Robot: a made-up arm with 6 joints.
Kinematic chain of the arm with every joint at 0, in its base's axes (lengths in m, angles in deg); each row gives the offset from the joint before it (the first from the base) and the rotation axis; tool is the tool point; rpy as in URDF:
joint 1: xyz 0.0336 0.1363 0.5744 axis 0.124 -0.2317 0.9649
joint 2: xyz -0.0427 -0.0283 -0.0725 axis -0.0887 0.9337 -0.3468
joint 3: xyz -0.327 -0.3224 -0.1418 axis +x
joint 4: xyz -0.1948 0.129 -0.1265 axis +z
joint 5: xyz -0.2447 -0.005 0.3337 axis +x
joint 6: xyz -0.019 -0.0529 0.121 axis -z
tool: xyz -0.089 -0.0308 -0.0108 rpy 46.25 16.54 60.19
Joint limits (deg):
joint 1: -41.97..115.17
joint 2: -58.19..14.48
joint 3: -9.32..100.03
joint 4: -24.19..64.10
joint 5: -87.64..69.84
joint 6: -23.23..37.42
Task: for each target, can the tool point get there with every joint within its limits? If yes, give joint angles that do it. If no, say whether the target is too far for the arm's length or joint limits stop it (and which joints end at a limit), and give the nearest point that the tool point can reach.
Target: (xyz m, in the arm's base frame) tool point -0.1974 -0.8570 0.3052
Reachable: yes | joints 48.97 -4.45 42.87 -6.73 46.38 22.28
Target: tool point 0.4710 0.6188 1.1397
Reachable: no: joint limits stop it (at a limit: joint 1, joint 2, joint 4, joint 6) | nearest point 0.7644 0.5567 0.2781 | short by 0.912 m
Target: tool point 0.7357 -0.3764 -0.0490
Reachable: yes | joints 85.19 -39.71 31.69 15.75 19.02 27.97
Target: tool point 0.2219 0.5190 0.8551
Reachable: no: joint limits stop it (at a limit: joint 1, joint 2, joint 4, joint 5, joint 6) | nearest point -0.4188 0.7270 0.8949 | short by 0.675 m
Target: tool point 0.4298 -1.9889 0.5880
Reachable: no: too far | nearest point 0.2361 -0.9906 0.4910 | short by 1.022 m
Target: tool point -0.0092 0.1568 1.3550
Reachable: no: joint limits stop it (at a limit: joint 1, joint 2, joint 4, joint 5, joint 6) | nearest point -0.5526 0.4994 1.1242 | short by 0.683 m
